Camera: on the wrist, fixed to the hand. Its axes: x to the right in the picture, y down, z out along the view.
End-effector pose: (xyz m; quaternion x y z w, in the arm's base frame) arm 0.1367 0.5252 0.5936 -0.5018 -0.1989 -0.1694 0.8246
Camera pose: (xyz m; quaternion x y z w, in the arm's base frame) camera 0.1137 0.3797 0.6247 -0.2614 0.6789 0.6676 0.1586
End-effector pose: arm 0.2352 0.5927 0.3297 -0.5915 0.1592 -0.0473 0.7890
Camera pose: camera 0.2183 0.4573 0.3934 -0.0630 -0.7489 -0.6580 0.0469
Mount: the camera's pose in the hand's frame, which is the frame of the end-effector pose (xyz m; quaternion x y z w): 0.0072 -0.0985 -0.1136 -0.1182 0.2121 0.9700 0.0138
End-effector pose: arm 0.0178 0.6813 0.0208 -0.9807 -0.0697 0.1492 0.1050
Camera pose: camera 0.0491 0.7568 0.1472 0.1252 -0.9550 0.1123 0.2444
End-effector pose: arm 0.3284 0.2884 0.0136 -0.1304 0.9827 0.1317 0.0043
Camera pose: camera 0.3497 0.1653 0.0976 -0.9229 -0.1254 -0.0945 0.3515
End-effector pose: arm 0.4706 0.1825 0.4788 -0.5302 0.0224 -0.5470 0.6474
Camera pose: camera 0.3369 0.1179 0.5032 0.0539 0.7166 0.5106 0.4721
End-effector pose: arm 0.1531 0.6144 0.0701 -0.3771 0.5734 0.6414 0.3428
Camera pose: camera 0.2459 0.5121 0.0102 -0.3744 -0.3706 -0.3292 0.7836
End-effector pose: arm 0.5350 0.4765 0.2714 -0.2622 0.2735 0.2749 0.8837
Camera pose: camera 0.5635 0.3392 0.2167 -0.0989 -0.4130 -0.8377 0.3434
